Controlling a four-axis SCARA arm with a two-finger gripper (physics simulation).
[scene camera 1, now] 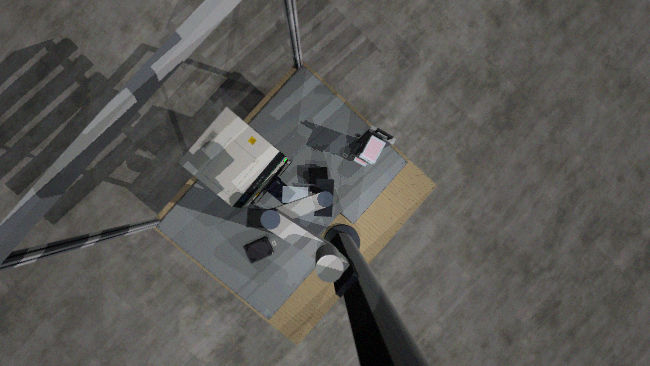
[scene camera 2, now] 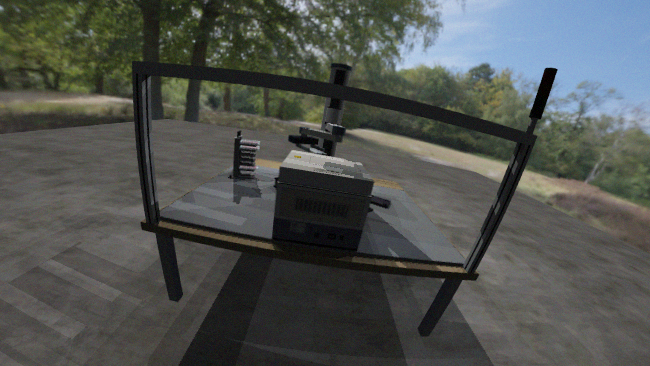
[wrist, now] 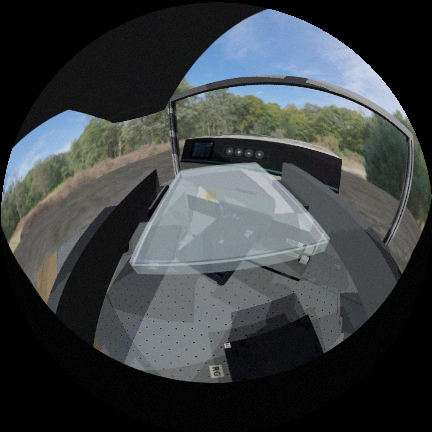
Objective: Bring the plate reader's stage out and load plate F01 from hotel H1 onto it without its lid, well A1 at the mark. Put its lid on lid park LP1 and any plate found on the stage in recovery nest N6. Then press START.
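Frame: origin at the arm's base, x back, y left, z down, level; centimetres.
Seen in the pictures: gripper, between the fingertips: point(scene camera 1: 291, 194) point(scene camera 2: 316, 150) point(wrist: 220, 173).
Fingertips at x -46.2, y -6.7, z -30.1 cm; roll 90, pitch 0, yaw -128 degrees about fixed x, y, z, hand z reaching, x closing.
Offsets run from my fingertips to a thing's top centre. "pt": to the spot under its first point.
My gripper point(scene camera 1: 296, 193) point(wrist: 220, 173) is shut on a clear lid @[dx +1.3, dy -1.0, dz +0.1 cm] point(wrist: 225, 220), level above the table in front of the reader. The cream plate reader @[dx -34.4, dy +5.9, dz -1.6 cm] point(scene camera 1: 227, 162) point(scene camera 2: 320, 205) has a dark front panel @[pt dx -16.7, dy +0.9, dz +1.8 cm] point(wrist: 270, 159) with round buttons. Its dark stage @[dx -8.3, dy +5.2, dz +14.7 cm] point(scene camera 1: 276, 187) sticks out of the front; the lid hides most of it in the wrist view, and whether it bears a plate I cannot tell. The hotel point(scene camera 1: 382, 134) point(scene camera 2: 237, 157) holds a stack of pinkish plates point(scene camera 1: 373, 149) point(scene camera 2: 248, 157). Which one is F01 I cannot read.
A black nest @[dx +5.4, dy -14.7, dz +21.8 cm] point(wrist: 275, 350) with an RG label @[pt dx +13.1, dy -7.5, dz +28.8 cm] point(wrist: 216, 371) lies below the gripper in the wrist view. Another black nest @[dx +7.0, dy +46.6, dz +27.0 cm] point(scene camera 1: 259, 249) lies on the table, and one @[dx -6.8, dy +30.4, dz +26.8 cm] point(scene camera 1: 253, 218) is partly under the elbow. Metal posts @[dx -56.1, dy -63.8, dz -27.9 cm] point(scene camera 1: 294, 35) point(scene camera 2: 146, 150) and a top beam point(scene camera 2: 240, 79) frame the table's far side.
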